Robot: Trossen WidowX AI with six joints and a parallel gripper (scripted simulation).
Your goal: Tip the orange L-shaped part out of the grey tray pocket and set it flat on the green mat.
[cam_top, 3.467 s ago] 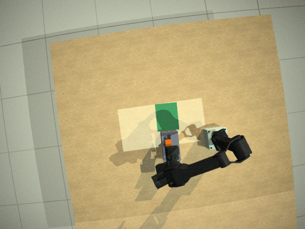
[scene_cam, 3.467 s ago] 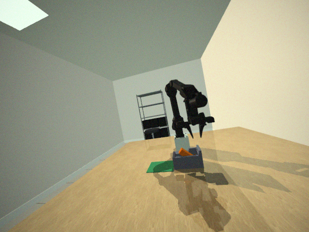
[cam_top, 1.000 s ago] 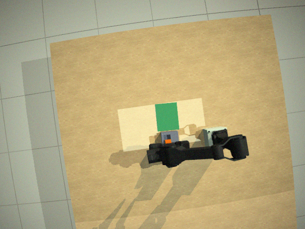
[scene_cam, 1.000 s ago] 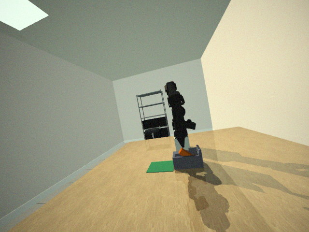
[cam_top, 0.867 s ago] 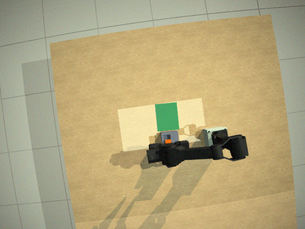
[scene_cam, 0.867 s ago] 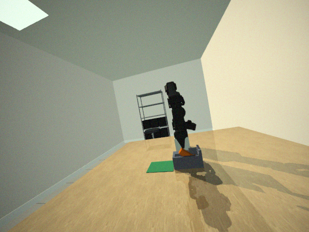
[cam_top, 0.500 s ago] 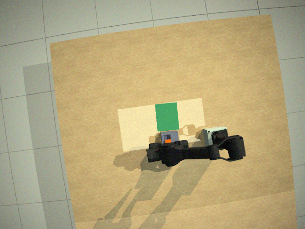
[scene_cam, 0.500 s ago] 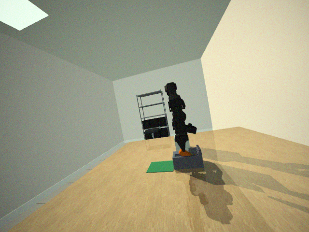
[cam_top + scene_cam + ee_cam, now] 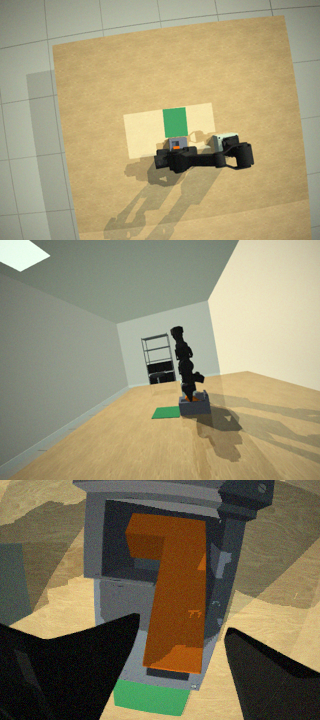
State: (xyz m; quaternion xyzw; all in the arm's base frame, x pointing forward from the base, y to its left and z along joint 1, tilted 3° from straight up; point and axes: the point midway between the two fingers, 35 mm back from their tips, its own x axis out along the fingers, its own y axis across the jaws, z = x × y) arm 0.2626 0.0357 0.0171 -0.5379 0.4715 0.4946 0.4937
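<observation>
Now: gripper tip 2 cm past the orange L-shaped part, 3 cm to the right of it and 3 cm above it. From my gripper tip the other things lie so: green mat (1 cm behind, 15 cm to the right, 8 cm below).
</observation>
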